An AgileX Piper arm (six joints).
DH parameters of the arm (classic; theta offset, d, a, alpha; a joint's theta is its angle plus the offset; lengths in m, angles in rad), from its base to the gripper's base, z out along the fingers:
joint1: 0 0.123 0 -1.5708
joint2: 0.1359 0 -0.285 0
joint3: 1.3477 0 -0.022 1.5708
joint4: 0 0.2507 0 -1.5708
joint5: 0 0 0 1.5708
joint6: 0 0.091 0 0
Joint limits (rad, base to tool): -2.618..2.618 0..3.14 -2.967..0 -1.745..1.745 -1.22..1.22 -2.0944..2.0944
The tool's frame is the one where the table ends.
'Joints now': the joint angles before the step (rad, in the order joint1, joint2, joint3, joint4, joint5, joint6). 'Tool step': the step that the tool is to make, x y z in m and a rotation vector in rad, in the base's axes. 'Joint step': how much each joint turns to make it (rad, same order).
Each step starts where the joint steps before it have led.
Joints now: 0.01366, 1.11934, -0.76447, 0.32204, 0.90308, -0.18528
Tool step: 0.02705, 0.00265, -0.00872, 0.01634, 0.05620, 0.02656
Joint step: -0.00003, 0.12978, -0.06309, 0.03392, 0.00002, -0.04112
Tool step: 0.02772, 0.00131, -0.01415, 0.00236, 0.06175, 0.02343
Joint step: 0.00001, 0.13565, -0.06521, 0.01392, 0.00000, -0.03132
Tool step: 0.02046, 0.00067, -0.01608, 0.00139, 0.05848, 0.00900
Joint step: 0.00000, 0.10862, -0.04662, 0.00587, 0.00001, -0.01241
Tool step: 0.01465, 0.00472, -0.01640, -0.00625, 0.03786, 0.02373
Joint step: 0.01699, 0.08557, -0.02893, 0.00003, -0.01611, -0.01278
